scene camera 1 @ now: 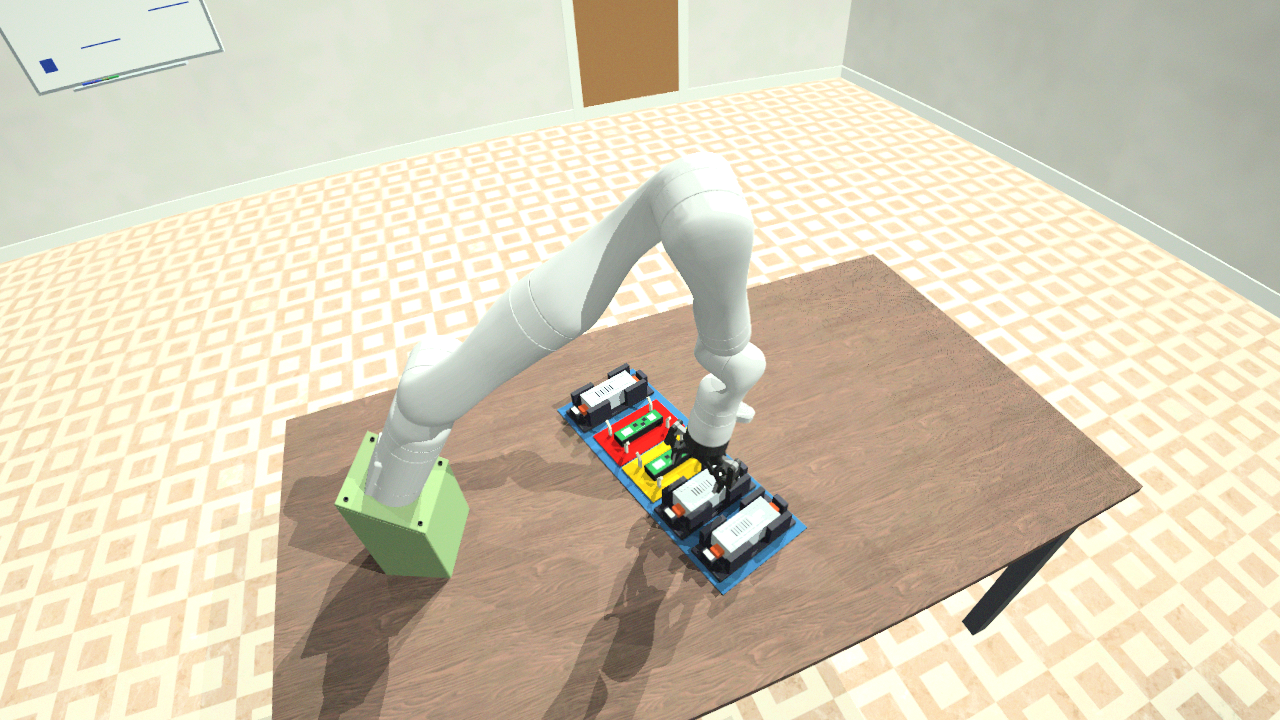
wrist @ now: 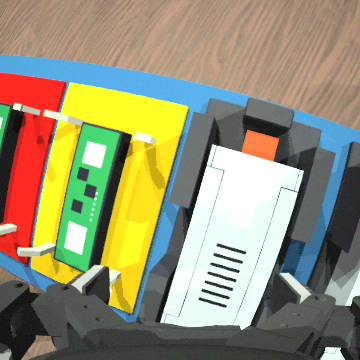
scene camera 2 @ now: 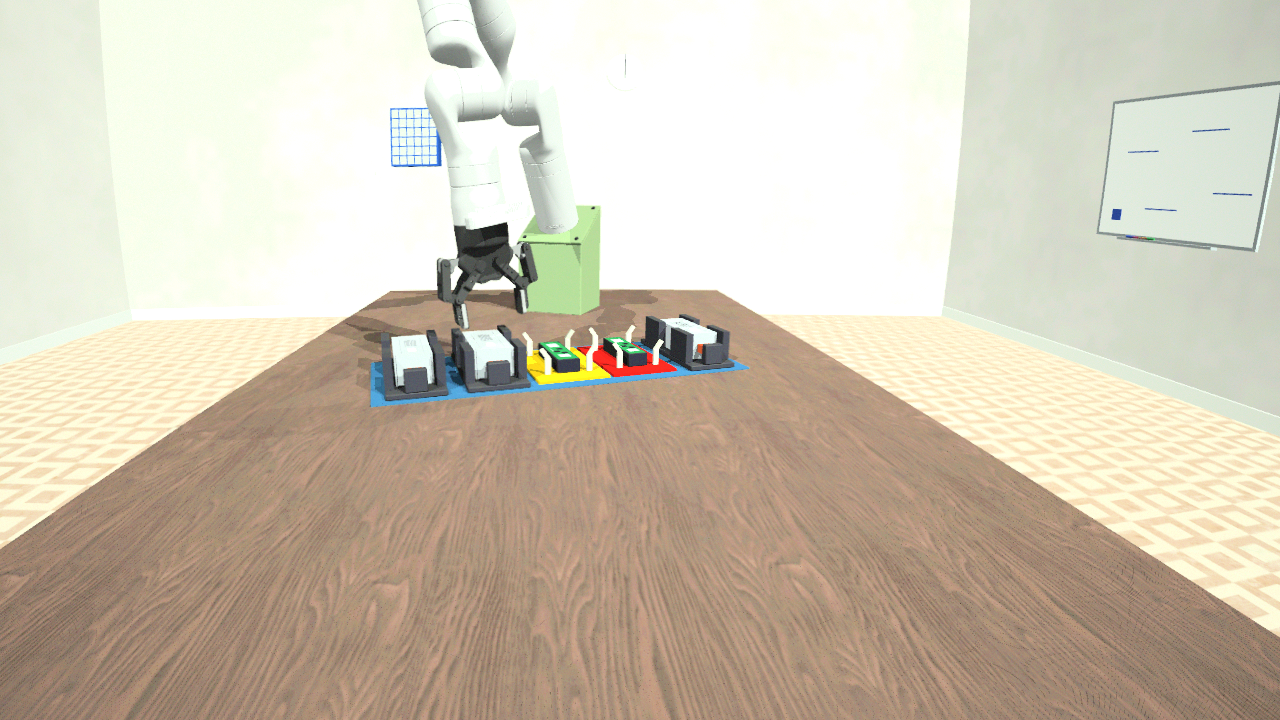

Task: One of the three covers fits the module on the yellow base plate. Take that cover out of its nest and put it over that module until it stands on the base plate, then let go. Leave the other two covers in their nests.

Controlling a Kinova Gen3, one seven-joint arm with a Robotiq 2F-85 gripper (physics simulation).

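Places are measured from the arm's base along level axes (x ahead, y left, z up), in millimetres.
Pixels of known places: gripper, fingertip midpoint: (scene camera 1: 695, 476) (wrist: 190, 289) (scene camera 2: 493, 320); arm's base, link origin: (scene camera 1: 395, 482) (scene camera 2: 558, 222).
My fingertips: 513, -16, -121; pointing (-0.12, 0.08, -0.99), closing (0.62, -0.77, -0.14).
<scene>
For each thing: its middle in the pictures, then the offset to it from my fingertips, as dx, dy, dz. "*": a spot on its surface instead. Level surfaces: height alone.
- yellow base plate, body centre: (wrist: 44, 178) (scene camera 2: 591, 361) (scene camera 1: 654, 447) -48, +139, -71
- green-topped module, surface spot: (wrist: 95, 185) (scene camera 2: 555, 352) * -11, +90, -48
- white cover with slots, body centre: (wrist: 228, 249) (scene camera 2: 487, 352) (scene camera 1: 706, 490) +20, -7, -44
- second cover, body centre: (scene camera 2: 411, 358) (scene camera 1: 745, 529) +65, -104, -44
- third cover, body centre: (scene camera 2: 685, 337) (scene camera 1: 609, 394) -117, +287, -44
- green module, surface spot: (scene camera 2: 623, 350) * -36, +189, -49
- table, surface height: dz -75
The yellow base plate (scene camera 1: 639, 476) (scene camera 2: 572, 376) (wrist: 135, 117) bears a green-topped module (scene camera 2: 559, 355) (wrist: 95, 185) between pale bent posts. A white cover with slots (scene camera 1: 693, 496) (scene camera 2: 487, 354) (wrist: 232, 210) sits in the dark nest beside the yellow plate. A second cover (scene camera 1: 744, 528) (scene camera 2: 412, 360) sits in the end nest. A third cover (scene camera 1: 608, 391) (scene camera 2: 689, 334) sits in the nest beyond the red plate. My gripper (scene camera 2: 491, 308) (wrist: 190, 289) is open and empty, above the middle cover; in the wrist view its fingertips stand either side of that cover's lower part, whose end is hidden.
A red base plate (scene camera 1: 610, 447) (scene camera 2: 657, 365) (wrist: 37, 150) with another green module (scene camera 1: 638, 428) (scene camera 2: 623, 350) adjoins the yellow one. The nests and plates stand on a blue board (scene camera 1: 723, 583) (scene camera 2: 380, 394) (wrist: 150, 85). The arm's green pedestal (scene camera 1: 407, 537) (scene camera 2: 559, 273) stands on the table (scene camera 1: 895, 429) (scene camera 2: 626, 537).
</scene>
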